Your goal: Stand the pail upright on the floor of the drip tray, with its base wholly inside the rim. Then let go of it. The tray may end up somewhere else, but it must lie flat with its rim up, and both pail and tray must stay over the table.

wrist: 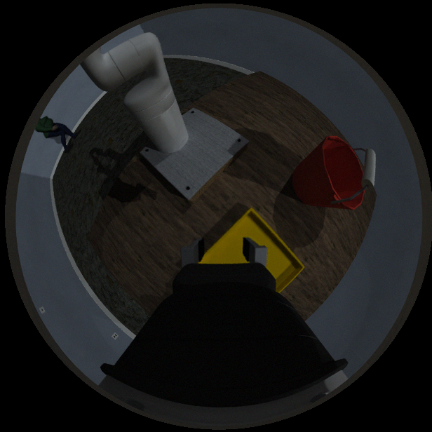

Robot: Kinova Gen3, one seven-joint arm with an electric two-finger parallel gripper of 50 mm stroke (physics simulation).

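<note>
The red pail (312, 175) stands upright on the wooden table at the right of the wrist view, apart from the tray, with its open top and pale handle grip toward the right edge. The yellow drip tray (272, 245) lies flat with its rim up at the lower middle. My gripper (223, 245) is open with nothing between its fingers. It hangs above the tray, and its dark body hides the tray's near part. The pail is to the right of the gripper.
The arm's white base column (162, 122) stands on a grey metal plate (200, 155) at the upper left of the wooden table (295, 105). The table's edge runs close beyond the pail. A small figure in green and blue (54, 129) shows at the far left.
</note>
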